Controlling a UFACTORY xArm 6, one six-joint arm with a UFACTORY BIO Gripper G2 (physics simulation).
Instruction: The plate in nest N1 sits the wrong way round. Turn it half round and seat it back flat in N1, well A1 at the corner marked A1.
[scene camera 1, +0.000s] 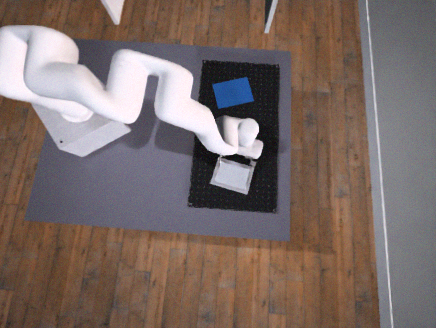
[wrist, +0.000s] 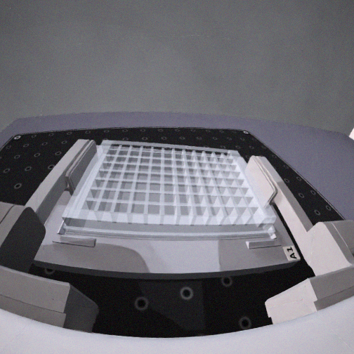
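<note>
The clear, gridded plate lies between the fingers of my gripper, which is shut on its two sides. The plate looks about level and sits low over the grey nest N1. Its near lower edge is just behind the nest's two front corner brackets in the wrist view. Whether it rests fully on the nest floor cannot be told. The A1 label is on the nest's near right corner in the wrist view. Well A1 on the plate cannot be made out.
The nest stands on a black perforated board. A blue rectangle lies at the board's other end. The board lies on a grey mat. The white arm reaches across from the left.
</note>
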